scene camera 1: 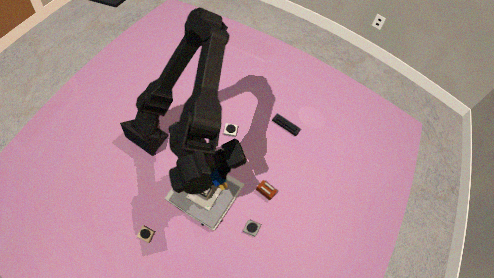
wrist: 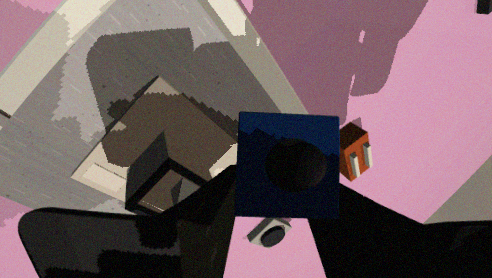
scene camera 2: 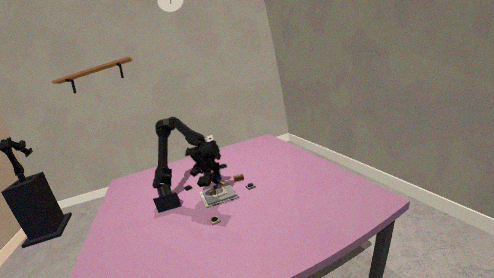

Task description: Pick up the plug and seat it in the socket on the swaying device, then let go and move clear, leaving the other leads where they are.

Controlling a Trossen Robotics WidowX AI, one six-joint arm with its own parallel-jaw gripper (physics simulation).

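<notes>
The blue plug (scene camera 1: 218, 179) (wrist: 287, 129) is held between the fingers of my gripper (scene camera 1: 219, 175) (wrist: 270, 175), which is shut on it. A dark round part shows on its face in the wrist view, and a gold part shows below it in scene camera 1. The swaying device (scene camera 1: 216, 216) (scene camera 2: 230, 198) (wrist: 35, 155) is a grey slab with a pale raised plate. The black square-rimmed socket (scene camera 1: 205, 193) (wrist: 146, 167) is on that plate, beside the plug and left of it in the wrist view. The plug appears above the device and apart from the socket; my left finger partly hides the socket.
An orange block (scene camera 1: 267, 190) (scene camera 2: 238, 177) (wrist: 350, 152) with two pale strips lies beside the device. Pads with black discs stand around: a grey one (scene camera 1: 252, 228) (scene camera 2: 250, 186), a tan one (scene camera 1: 146, 233) (scene camera 2: 215, 220) and a white one (scene camera 1: 230, 129). A black bar (scene camera 1: 286, 124) lies farther off.
</notes>
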